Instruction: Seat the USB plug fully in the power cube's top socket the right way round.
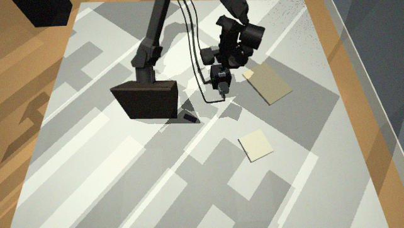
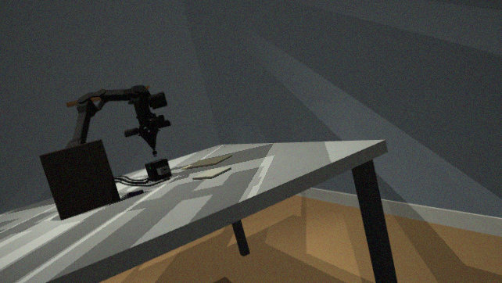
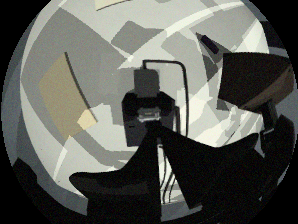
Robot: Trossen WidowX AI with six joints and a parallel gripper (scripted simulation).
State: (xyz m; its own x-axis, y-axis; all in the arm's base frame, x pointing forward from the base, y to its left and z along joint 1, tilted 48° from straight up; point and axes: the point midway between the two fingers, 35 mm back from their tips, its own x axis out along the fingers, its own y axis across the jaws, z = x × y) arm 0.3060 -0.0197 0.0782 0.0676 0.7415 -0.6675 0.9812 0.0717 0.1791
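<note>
My gripper tip is 20 mm above the USB plug. Round my gripper tip: small purple stick (150 mm behind, 150 mm to the right, 130 mm below).
</note>
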